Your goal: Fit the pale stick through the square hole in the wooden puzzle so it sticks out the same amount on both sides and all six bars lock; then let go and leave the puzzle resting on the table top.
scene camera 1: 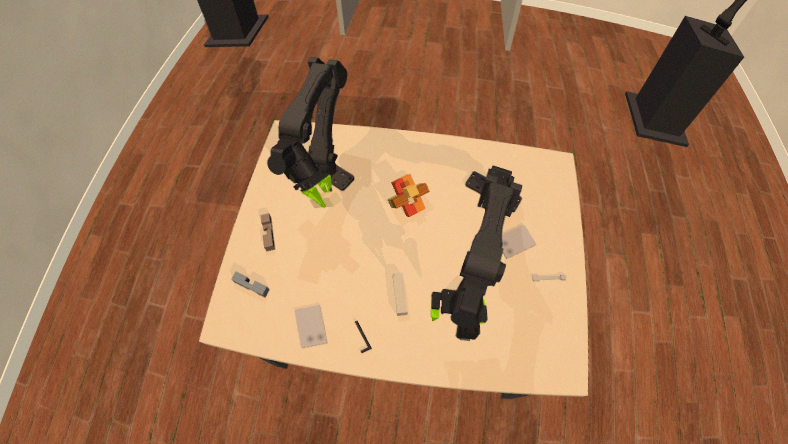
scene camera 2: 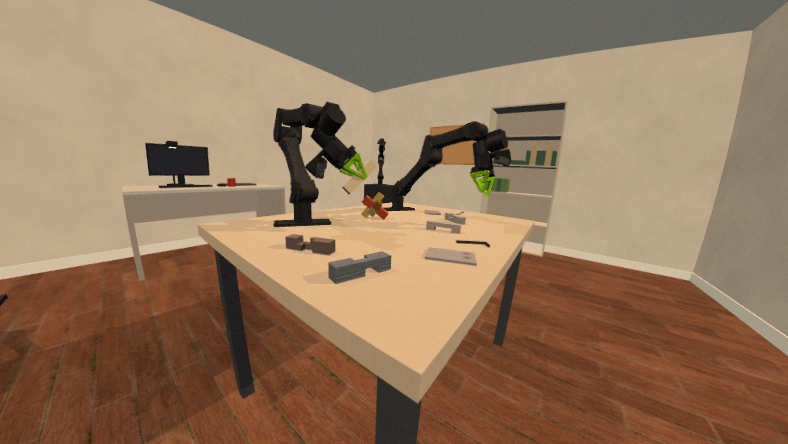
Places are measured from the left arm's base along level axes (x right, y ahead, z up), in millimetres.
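Pixels of known places: left gripper, fingertip midpoint: (scene camera 1: 450,321) (scene camera 2: 484,193); right gripper, fingertip midpoint: (scene camera 1: 328,204) (scene camera 2: 364,178); left arm's base, link origin: (scene camera 2: 397,209); right arm's base, link origin: (scene camera 1: 328,171) (scene camera 2: 303,223).
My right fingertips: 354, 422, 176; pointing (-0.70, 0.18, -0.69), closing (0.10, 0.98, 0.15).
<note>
Ahead of a thing's pixels: the offset from my right fingertips to its top centre, as dx, dy, dz. "pt": to the spot under its first point. Level surfaces: height alone.
The wooden puzzle (scene camera 1: 408,195) (scene camera 2: 374,206), of red, orange, brown and yellow bars, sits on the table top between the two arm bases. My right gripper (scene camera 1: 325,197) (scene camera 2: 361,175) is shut on the pale stick {pt +51, +14, -25} (scene camera 2: 350,186). It holds the stick tilted in the air, apart from the puzzle; in scene camera 2 the stick shows above the puzzle, in scene camera 1 it hardly stands out from the table. My left gripper (scene camera 1: 459,313) (scene camera 2: 485,188) is open and empty, above the table's right front part in scene camera 1.
On the table {dz -176} (scene camera 1: 441,369) lie a brown notched bar {+189, +137, -146} (scene camera 1: 267,231) (scene camera 2: 322,245), a blue-grey notched bar {+114, +309, -146} (scene camera 1: 250,284) (scene camera 2: 360,268), a light grey bar {-287, +65, -146} (scene camera 1: 399,295), a black hex key {-262, +238, -168} (scene camera 1: 362,334) (scene camera 2: 472,242), two grey plates {-124, +296, -170} (scene camera 1: 311,325) {-504, -293, -170} (scene camera 1: 520,240) and a small pale link {-660, -240, -169} (scene camera 1: 548,277).
</note>
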